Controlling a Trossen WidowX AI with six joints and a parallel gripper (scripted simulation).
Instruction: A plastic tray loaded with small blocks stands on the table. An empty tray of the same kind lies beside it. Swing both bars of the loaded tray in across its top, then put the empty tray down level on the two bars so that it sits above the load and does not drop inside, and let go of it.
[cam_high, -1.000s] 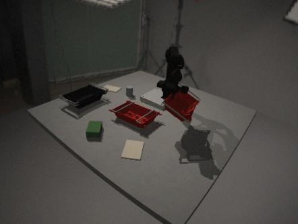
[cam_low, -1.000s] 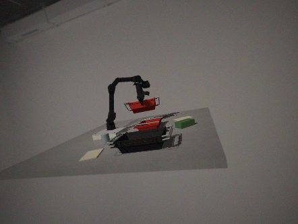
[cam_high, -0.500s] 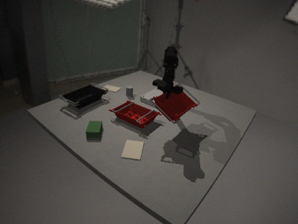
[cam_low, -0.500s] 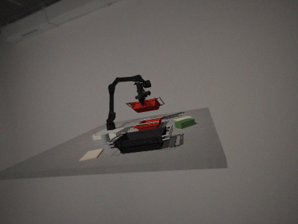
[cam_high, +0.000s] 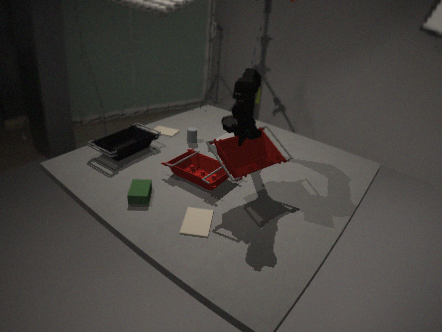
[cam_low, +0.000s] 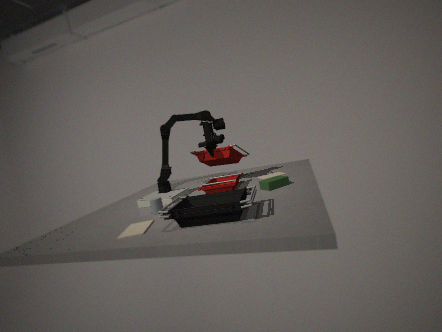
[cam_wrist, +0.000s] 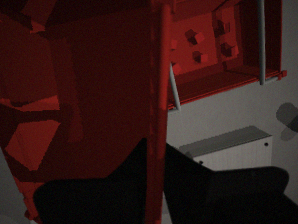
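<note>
The red tray is 20 mm ahead of my gripper tip and 70 mm to the left of it. Round my gripper tip: green block: 340 mm ahead, 240 mm to the right, 160 mm below; grey cylinder: 220 mm behind, 410 mm to the right, 150 mm below.
</note>
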